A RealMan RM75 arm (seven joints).
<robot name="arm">
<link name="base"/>
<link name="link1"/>
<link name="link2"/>
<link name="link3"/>
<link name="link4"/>
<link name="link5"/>
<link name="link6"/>
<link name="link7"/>
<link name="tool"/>
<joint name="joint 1" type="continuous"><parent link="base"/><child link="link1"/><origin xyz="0 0 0.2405" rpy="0 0 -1.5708"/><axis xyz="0 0 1"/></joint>
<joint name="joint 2" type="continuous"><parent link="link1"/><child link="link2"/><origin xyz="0 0 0" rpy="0 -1.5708 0"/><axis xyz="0 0 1"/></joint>
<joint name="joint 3" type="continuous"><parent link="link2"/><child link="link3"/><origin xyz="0.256 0 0" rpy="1.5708 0 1.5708"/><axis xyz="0 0 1"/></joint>
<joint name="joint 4" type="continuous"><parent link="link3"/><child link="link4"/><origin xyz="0 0 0" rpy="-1.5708 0 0"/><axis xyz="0 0 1"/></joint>
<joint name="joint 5" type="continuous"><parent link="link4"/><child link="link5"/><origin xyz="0 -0.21 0" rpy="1.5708 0 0"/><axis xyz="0 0 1"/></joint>
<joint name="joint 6" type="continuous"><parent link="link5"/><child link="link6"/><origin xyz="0 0 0" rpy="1.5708 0 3.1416"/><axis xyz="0 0 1"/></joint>
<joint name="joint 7" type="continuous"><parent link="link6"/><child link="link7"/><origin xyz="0 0.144 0" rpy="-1.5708 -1.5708 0"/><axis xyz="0 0 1"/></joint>
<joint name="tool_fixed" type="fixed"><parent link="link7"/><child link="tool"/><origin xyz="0 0 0" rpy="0 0 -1.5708"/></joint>
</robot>
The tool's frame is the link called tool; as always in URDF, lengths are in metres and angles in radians. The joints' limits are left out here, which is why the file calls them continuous.
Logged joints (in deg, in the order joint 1, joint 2, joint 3, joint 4, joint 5, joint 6, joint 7), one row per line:
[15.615, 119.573, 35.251, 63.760, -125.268, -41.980, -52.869]
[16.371, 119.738, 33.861, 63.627, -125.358, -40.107, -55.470]
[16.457, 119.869, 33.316, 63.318, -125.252, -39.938, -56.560]
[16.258, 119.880, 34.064, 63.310, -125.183, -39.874, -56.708]
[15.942, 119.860, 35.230, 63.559, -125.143, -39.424, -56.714]
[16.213, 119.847, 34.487, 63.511, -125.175, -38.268, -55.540]
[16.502, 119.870, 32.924, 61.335, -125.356, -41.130, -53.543]
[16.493, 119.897, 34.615, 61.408, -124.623, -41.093, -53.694]
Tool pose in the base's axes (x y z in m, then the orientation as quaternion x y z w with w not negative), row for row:
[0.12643, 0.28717, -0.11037, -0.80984, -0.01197, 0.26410, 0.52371]
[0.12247, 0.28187, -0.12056, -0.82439, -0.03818, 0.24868, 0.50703]
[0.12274, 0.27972, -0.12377, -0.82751, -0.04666, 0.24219, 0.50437]
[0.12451, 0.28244, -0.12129, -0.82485, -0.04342, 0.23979, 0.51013]
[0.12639, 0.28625, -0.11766, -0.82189, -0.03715, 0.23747, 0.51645]
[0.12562, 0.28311, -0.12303, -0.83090, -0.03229, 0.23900, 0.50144]
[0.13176, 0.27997, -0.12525, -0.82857, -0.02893, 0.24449, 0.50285]
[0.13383, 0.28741, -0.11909, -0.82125, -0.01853, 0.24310, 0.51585]
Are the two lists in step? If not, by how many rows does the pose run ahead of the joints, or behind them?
They are in step.
